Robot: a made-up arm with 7 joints.
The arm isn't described. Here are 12 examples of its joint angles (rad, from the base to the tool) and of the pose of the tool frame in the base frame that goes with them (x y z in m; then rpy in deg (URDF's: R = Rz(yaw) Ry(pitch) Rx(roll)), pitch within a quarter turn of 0, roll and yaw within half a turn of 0).
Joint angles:
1: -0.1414 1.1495 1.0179 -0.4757 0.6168 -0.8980 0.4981
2: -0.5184 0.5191 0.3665 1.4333 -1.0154 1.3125 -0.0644
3: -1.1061 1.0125 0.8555 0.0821 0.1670 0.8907 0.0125
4: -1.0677 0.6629 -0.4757 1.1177 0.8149 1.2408 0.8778
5: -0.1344 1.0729 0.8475 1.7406 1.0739 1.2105 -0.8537
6: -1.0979 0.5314 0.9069 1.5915 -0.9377 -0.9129 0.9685
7: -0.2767 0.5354 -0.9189 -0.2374 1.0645 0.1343 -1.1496
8: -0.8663 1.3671 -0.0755 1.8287 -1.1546 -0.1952 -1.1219
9: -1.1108 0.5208 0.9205 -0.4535 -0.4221 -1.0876 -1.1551
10: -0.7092 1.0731 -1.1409 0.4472 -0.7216 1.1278 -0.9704
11: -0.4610 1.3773 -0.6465 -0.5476 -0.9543 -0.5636 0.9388
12: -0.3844 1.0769 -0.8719 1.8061 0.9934 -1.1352 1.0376
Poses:
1: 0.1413 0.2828 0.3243 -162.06 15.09 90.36
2: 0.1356 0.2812 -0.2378 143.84 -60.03 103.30
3: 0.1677 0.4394 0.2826 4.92 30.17 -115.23
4: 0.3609 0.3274 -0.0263 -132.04 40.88 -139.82
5: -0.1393 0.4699 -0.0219 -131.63 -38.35 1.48
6: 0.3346 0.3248 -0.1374 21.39 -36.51 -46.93
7: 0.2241 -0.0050 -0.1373 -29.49 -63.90 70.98
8: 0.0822 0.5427 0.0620 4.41 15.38 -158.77
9: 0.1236 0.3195 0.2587 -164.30 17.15 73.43
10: 0.2387 0.2770 -0.1523 110.36 -63.58 50.69
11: 0.2471 0.0956 0.0382 7.65 33.18 -174.39
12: 0.0273 0.5062 -0.0426 -83.80 -43.06 160.53
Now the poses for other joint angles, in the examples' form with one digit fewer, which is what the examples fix.
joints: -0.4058 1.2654 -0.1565 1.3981 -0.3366 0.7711 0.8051
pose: 0.054 0.526 0.009 -92.0 18.6 -75.3
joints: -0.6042 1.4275 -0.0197 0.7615 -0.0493 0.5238 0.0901
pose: 0.223 0.490 0.162 -69.2 6.6 -129.6
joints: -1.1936 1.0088 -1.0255 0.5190 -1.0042 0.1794 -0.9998
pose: 0.413 0.187 0.002 6.2 -16.6 108.0
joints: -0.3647 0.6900 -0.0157 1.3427 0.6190 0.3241 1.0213
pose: 0.082 0.436 -0.202 -115.1 7.5 -136.8
